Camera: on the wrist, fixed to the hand. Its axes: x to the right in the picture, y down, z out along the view.
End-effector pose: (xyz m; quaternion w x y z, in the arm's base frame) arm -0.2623 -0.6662 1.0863 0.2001 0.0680 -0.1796 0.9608
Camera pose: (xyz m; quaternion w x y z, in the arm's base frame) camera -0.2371 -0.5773 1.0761 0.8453 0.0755 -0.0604 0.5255
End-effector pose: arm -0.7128 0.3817 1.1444 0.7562 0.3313 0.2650 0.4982
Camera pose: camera -0.6923 0.3743 1.0540 0.8534 -0.0171 0.4950 -0.1623
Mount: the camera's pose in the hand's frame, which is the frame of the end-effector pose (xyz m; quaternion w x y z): 0.0070 -0.0831 -0.0411 0.6900 -0.0060 0.1029 -0.7164
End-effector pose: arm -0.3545 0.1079 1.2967 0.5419 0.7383 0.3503 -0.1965
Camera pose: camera -0.4141 0.1625 1.2508 0.2015 0.2754 0.8276 -0.4457
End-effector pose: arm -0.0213 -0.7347 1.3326 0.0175 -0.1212 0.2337 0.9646
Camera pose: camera -0.0113 -0.6796 1.2584 0.6783 -0.3504 0.0704 0.6420
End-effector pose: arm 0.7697 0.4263 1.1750 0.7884 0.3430 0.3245 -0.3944
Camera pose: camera 0.6930 0.4186 1.1231 0.2301 0.0401 0.5531 -0.7997
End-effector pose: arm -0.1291 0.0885 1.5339 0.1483 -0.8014 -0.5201 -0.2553
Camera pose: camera -0.2129 0.1076 1.5695 0.0319 0.1550 0.9163 0.3680
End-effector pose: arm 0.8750 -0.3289 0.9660 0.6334 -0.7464 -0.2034 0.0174
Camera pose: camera 0.8697 -0.3556 1.0549 0.4660 -0.3749 -0.6100 -0.5198
